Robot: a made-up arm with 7 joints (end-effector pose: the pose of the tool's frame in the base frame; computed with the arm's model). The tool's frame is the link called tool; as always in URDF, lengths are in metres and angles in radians.
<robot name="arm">
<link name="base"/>
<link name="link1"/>
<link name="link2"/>
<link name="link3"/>
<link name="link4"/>
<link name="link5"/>
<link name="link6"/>
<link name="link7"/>
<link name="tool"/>
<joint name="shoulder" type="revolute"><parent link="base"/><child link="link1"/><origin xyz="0 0.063 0" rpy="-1.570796 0 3.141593"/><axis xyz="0 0 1"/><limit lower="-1.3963" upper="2"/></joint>
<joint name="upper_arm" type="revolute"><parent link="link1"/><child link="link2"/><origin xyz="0 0 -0.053" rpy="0 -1.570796 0"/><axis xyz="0 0 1"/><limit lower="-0.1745" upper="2"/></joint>
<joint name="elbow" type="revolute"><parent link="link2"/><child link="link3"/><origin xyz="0 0.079 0" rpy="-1.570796 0 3.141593"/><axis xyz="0 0 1"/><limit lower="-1.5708" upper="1.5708"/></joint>
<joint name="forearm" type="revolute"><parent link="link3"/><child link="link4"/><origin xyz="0 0 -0.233" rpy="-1.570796 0 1.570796"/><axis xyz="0 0 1"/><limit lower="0" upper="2.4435"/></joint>
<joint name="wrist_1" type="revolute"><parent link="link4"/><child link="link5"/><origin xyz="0 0.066 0" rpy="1.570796 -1.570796 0"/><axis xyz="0 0 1"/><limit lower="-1.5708" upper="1.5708"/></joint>
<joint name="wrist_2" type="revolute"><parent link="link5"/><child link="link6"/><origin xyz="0 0 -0.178" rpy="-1.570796 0 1.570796"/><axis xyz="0 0 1"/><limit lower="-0.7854" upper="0.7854"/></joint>
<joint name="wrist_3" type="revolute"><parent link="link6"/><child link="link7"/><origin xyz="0 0 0" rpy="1.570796 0 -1.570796"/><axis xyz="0 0 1"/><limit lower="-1.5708" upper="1.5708"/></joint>
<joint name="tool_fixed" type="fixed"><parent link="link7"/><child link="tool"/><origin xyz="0 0 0" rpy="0 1.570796 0"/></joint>
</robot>
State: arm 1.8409 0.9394 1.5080 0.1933 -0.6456 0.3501 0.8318
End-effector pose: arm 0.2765 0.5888 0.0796 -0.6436 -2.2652 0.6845
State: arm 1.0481 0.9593 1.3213 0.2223 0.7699 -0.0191 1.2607
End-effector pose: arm 0.2432 0.5963 -0.1248 -0.5366 -2.9721 0.7012
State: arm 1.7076 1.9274 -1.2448 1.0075 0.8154 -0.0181 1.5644
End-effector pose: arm 0.0195 0.5987 0.0694 -0.0026 -1.1746 -0.7305
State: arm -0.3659 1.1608 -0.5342 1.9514 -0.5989 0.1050 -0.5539
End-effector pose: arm 0.1127 0.2730 -0.2509 0.7892 -1.5239 -1.4822
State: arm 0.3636 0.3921 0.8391 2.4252 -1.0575 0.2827 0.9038
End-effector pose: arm 0.1259 0.2751 -0.0299 1.5891 -1.2875 -0.2983
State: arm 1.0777 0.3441 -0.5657 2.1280 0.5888 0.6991 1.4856
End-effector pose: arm 0.2675 0.0732 0.0547 -1.0918 -0.9663 -2.3120
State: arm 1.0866 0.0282 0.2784 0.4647 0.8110 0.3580 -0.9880
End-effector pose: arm 0.5172 0.1610 -0.1532 0.0139 -0.6183 1.1739
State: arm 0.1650 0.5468 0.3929 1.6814 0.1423 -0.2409 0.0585
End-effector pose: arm 0.2531 0.3435 -0.1558 0.6203 -2.1447 -0.1617
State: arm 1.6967 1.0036 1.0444 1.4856 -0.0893 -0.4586 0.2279
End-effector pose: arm -0.0139 0.5096 0.1214 -1.4198 1.8383 -0.8019
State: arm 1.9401 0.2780 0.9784 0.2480 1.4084 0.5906 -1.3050
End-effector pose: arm 0.4671 0.3143 0.2167 -1.3669 -0.3615 1.1248
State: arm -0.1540 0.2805 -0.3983 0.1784 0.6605 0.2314 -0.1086
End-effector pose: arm -0.0427 0.2527 -0.5350 0.2864 0.2062 0.2344
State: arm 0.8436 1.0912 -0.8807 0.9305 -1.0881 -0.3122 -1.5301
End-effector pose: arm 0.3406 0.4525 -0.1364 -1.7712 1.9957 1.1733
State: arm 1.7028 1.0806 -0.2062 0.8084 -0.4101 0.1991 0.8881
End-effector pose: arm 0.2331 0.5229 0.2052 0.9247 -1.4539 -0.3405
